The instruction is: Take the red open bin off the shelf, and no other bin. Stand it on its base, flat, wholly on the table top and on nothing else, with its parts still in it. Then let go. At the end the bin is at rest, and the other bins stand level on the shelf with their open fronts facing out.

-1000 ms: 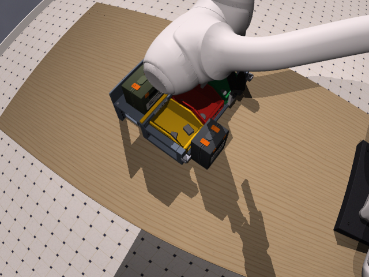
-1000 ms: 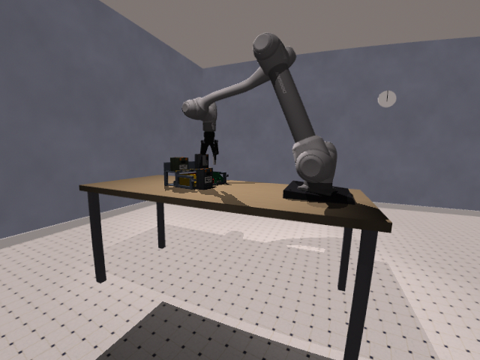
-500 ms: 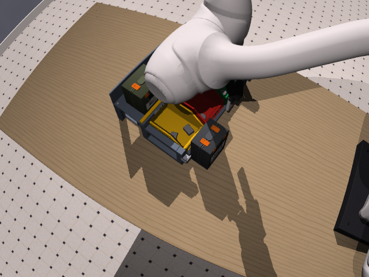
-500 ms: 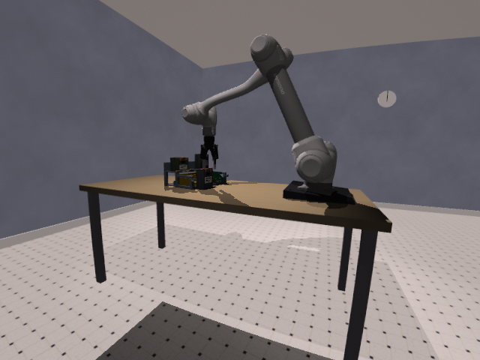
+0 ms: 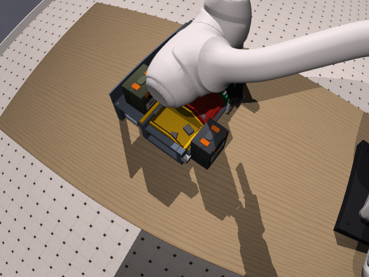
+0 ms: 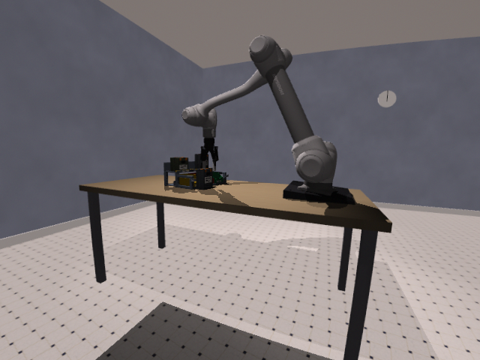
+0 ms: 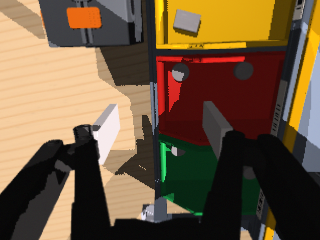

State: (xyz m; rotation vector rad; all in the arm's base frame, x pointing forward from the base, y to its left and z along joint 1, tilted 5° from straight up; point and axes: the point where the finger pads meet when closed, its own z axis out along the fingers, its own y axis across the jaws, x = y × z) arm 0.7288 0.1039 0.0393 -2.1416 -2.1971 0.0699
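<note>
My hand is 9 cm above the red open bin and 8 cm short of it. Round my hand: green bin: 11 cm to the right, 9 cm below, 8 cm ahead; yellow bin: 11 cm to the left, 9 cm below, 8 cm ahead.
</note>
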